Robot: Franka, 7 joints.
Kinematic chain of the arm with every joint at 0, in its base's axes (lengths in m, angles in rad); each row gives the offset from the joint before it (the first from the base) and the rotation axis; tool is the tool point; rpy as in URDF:
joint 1: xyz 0 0 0.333 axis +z
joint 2: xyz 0 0 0 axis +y
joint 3: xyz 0 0 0.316 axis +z
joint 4: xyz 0.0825 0 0 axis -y
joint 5: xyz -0.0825 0 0.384 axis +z
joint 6: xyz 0 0 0 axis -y
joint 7: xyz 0.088 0 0 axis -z
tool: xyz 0 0 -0.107 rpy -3.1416 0 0
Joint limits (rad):
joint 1: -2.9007..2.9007
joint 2: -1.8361..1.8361
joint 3: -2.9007..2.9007
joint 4: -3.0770..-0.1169
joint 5: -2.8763..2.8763
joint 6: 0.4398..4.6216
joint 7: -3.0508..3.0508
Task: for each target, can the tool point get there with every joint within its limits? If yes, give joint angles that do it. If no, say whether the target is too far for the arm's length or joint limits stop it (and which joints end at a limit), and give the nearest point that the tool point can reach.
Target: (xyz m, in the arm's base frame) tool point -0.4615 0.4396 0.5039
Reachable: yes | joints 0.4062 -0.4331 1.8125 -1.8155 0.8251 2.3488 1.2717
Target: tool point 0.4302 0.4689 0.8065
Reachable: yes | joints 1.7147 0.9986 -1.8290 -1.2641 -2.3755 1.9260 1.2274
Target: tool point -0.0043 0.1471 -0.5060
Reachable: no: joint limits stop it (at a limit: joint 2) | nearest point -0.0052 0.1784 -0.3503 | short by 0.159 m
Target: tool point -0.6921 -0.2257 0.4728
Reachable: yes | joints -1.9739 1.4673 -1.8324 -1.5741 -0.5313 3.3590 1.3767
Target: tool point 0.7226 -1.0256 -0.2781
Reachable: no: too far | nearest point 0.4442 -0.6305 -0.0427 | short by 0.538 m
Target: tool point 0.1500 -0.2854 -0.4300
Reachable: no: joint limits stop it (at a limit: joint 2) | nearest point 0.1479 -0.2813 -0.3596 | short by 0.071 m
